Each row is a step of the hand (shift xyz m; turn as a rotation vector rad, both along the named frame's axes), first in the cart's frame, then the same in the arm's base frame.
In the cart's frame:
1: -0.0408 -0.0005 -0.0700 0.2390 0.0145 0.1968
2: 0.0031 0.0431 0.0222 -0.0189 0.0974 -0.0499
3: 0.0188 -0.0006 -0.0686 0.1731 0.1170 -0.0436
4: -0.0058 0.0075 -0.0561 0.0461 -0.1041 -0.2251
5: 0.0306 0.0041 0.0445 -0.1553 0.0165 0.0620
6: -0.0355 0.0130 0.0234 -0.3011 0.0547 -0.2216
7: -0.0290 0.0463 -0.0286 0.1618 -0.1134 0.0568
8: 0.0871 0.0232 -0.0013 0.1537 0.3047 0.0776
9: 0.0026 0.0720 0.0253 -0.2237 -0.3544 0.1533
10: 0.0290 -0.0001 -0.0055 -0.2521 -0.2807 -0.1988
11: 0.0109 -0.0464 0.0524 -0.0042 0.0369 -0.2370
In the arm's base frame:
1: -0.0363 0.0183 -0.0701 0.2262 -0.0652 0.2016
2: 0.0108 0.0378 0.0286 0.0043 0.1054 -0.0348
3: 0.0218 0.0054 -0.0675 0.1956 0.0826 -0.0217
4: -0.0012 0.0166 -0.0544 0.0353 -0.0778 -0.2373
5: 0.0284 -0.0090 0.0452 -0.1515 0.0400 0.0606
6: -0.0332 0.0167 0.0244 -0.2713 0.1489 -0.2168
7: -0.0173 0.0550 -0.0218 0.1316 -0.1522 0.0422
8: 0.0900 0.0041 0.0040 0.2092 0.2506 0.1263
9: 0.0161 0.0654 0.0360 -0.2999 -0.3172 0.0929
10: 0.0286 -0.0055 -0.0049 -0.2940 -0.1890 -0.2444
11: -0.0017 -0.0547 0.0449 0.0159 0.0708 -0.2286

